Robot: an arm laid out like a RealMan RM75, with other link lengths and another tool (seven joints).
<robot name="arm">
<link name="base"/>
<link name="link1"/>
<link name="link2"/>
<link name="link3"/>
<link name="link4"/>
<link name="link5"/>
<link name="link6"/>
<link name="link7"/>
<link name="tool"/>
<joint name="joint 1" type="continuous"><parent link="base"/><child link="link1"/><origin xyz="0 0 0.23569"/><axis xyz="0 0 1"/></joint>
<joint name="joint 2" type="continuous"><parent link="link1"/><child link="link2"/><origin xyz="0 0 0" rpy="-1.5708 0 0"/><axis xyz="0 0 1"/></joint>
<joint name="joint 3" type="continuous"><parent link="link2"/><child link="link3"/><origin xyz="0 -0.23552 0" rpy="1.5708 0 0"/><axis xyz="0 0 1"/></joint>
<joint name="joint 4" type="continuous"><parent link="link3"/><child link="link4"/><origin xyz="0 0 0" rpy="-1.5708 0 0"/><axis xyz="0 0 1"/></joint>
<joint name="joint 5" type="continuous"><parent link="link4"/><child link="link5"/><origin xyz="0 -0.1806 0" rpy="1.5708 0 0"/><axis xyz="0 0 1"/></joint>
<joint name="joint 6" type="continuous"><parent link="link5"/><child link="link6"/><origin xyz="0 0 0" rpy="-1.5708 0 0"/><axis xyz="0 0 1"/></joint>
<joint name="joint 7" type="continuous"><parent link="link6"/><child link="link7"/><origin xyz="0 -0.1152 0" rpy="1.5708 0 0"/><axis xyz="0 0 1"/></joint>
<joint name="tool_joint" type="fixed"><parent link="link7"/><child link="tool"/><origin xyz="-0.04 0.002 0" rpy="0 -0.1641 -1.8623"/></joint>
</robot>
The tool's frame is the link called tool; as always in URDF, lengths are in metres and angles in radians. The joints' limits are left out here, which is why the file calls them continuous.
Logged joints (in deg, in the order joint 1, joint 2, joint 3, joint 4, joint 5, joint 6, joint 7), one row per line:
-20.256 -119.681 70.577 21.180 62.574 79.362 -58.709
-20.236 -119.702 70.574 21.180 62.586 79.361 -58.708
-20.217 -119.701 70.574 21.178 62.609 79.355 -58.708
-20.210 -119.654 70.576 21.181 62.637 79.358 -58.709
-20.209 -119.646 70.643 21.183 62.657 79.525 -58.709
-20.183 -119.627 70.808 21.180 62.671 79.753 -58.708
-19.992 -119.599 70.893 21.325 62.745 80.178 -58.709
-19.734 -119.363 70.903 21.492 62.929 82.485 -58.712
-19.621 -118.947 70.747 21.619 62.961 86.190 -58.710
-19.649 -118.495 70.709 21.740 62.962 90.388 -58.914
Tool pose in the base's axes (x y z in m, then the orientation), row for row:
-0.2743 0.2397 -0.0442 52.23 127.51 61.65
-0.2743 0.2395 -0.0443 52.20 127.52 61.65
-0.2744 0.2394 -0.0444 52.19 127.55 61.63
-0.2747 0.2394 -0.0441 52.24 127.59 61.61
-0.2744 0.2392 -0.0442 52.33 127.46 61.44
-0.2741 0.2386 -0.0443 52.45 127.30 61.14
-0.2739 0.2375 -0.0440 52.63 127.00 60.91
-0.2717 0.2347 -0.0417 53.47 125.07 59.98
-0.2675 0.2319 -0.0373 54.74 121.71 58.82
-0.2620 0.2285 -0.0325 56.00 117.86 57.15
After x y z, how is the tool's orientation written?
As a rotation vector, in degrees.
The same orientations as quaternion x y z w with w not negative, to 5 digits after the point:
0.33494 0.81770 0.39535 0.25076
0.33475 0.81777 0.39535 0.25077
0.33467 0.81791 0.39520 0.25066
0.33493 0.81802 0.39500 0.25030
0.33572 0.81771 0.39416 0.25155
0.33681 0.81745 0.39261 0.25336
0.33838 0.81653 0.39161 0.25576
0.34631 0.81005 0.38848 0.27011
0.35879 0.79773 0.38553 0.29370
0.37220 0.78334 0.37984 0.32182

